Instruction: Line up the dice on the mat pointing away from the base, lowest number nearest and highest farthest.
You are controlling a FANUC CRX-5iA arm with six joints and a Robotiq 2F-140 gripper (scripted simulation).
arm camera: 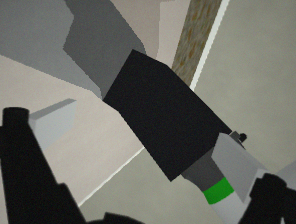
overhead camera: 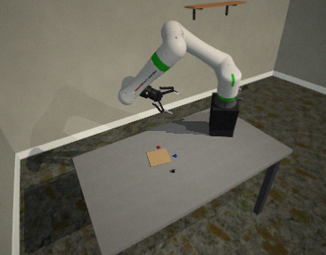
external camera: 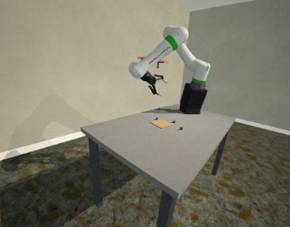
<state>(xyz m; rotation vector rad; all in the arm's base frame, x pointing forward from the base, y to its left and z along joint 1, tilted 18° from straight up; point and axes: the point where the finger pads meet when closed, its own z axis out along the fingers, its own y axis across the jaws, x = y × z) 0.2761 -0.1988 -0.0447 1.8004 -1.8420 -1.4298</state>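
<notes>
Now: the red die 20 cm ahead of my hand, 12 cm to the left of it and 24 cm below it. From my hand the other things lie so: black die 21 cm ahead, 37 cm to the left, 24 cm below; blue die 13 cm ahead, 25 cm to the left, 24 cm below; tan mat 24 cm ahead, 20 cm to the left, 24 cm below.
</notes>
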